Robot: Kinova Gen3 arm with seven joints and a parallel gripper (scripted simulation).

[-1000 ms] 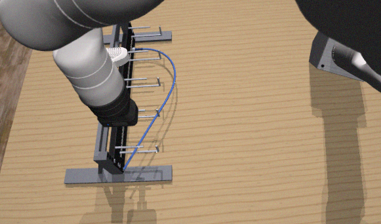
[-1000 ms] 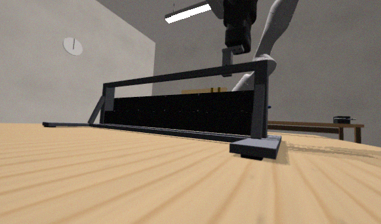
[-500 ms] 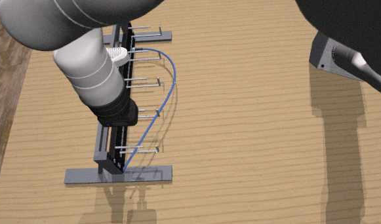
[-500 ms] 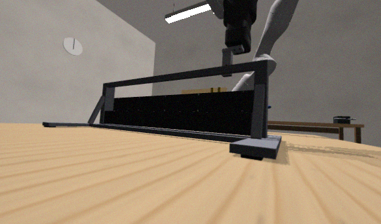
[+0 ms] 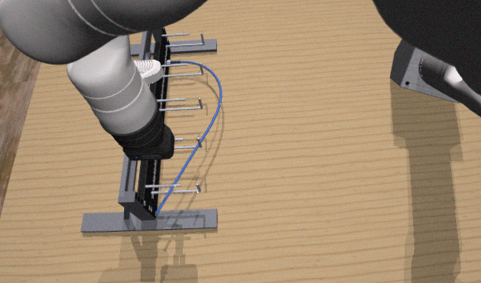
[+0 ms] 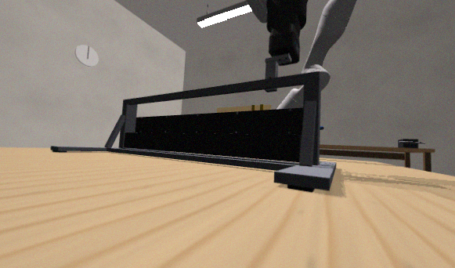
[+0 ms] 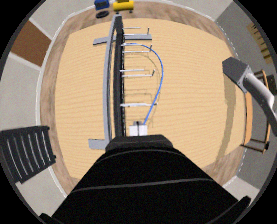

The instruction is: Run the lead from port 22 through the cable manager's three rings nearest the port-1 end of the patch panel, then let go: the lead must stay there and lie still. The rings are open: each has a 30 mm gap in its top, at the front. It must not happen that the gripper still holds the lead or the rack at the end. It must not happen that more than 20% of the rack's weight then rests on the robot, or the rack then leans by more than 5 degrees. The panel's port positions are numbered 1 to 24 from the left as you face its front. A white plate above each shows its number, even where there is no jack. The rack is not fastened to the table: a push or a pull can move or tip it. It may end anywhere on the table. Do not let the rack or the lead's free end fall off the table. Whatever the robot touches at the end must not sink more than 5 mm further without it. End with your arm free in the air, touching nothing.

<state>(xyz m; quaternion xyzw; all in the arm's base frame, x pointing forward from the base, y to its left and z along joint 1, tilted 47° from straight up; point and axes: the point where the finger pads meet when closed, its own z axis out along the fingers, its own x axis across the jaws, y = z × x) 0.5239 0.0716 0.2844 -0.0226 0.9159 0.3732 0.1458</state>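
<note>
The rack lies 8 cm ahead of my hand, 14 cm to the right of it and 10 cm below it.
</note>
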